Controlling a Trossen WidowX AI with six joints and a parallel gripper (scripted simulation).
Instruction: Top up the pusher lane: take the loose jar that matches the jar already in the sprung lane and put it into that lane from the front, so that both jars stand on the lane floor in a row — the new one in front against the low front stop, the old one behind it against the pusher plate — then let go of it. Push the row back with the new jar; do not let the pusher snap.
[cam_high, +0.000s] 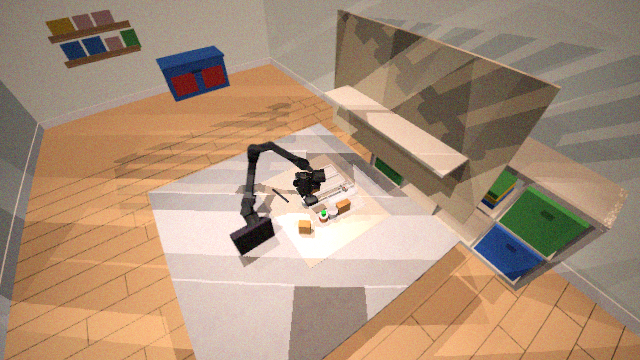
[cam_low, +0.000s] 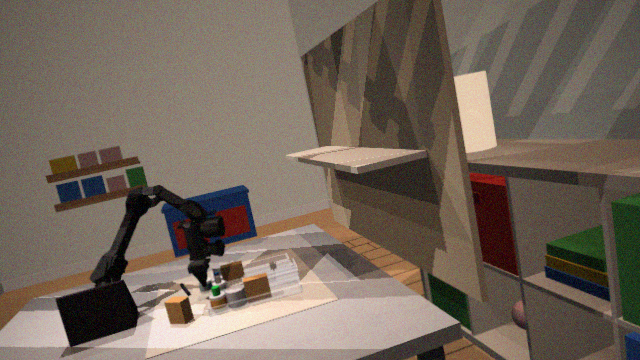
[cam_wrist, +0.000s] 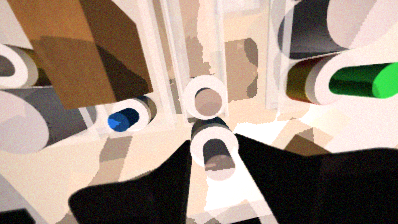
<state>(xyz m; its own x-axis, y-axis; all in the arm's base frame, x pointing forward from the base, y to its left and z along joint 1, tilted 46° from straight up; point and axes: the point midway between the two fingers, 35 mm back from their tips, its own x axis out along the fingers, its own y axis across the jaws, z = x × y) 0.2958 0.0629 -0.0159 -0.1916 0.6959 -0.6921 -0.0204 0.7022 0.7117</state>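
Right now the beige mat is 9 cm ahead of my gripper tip, 1 cm to the left of it and 5 cm below it. The rest, counted from my gripper tip: clear rack: 19 cm ahead, 2 cm to the right, 3 cm below; thin black stick: 10 cm behind, 14 cm to the left, 4 cm below; white shelf: 54 cm ahead, 6 cm to the left, 32 cm above.
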